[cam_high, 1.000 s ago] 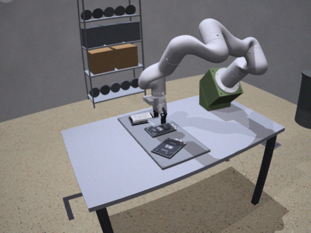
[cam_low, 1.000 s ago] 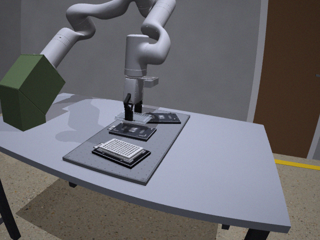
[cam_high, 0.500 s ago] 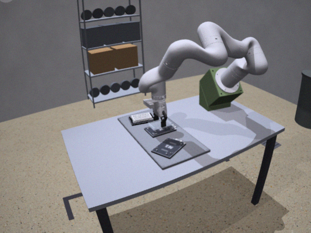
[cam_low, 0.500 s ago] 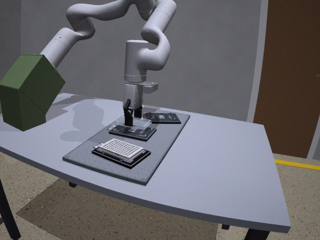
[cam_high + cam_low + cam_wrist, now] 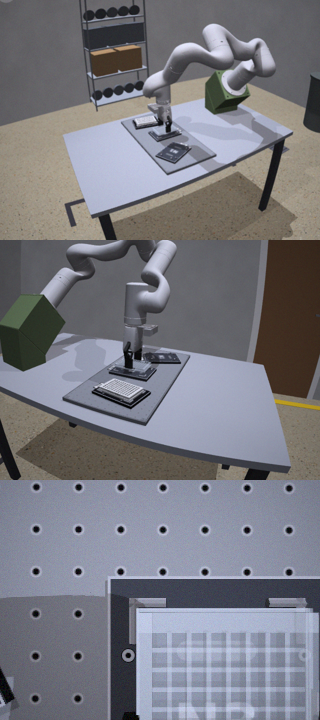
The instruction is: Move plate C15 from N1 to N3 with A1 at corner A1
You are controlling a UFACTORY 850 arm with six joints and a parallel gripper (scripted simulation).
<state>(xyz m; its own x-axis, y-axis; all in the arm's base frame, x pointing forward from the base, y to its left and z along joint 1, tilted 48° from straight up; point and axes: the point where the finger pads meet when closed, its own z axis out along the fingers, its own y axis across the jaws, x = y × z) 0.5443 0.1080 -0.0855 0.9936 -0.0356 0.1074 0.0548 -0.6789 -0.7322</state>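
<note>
My gripper is now 1 cm above the clear well plate. From my hand the other things lie so: nest A1 mark: 2 cm behind, 12 cm to the right, 3 cm below; then white plate C51: 5 cm ahead, 19 cm to the right, 3 cm below; then nest N3: 4 cm below.
</note>
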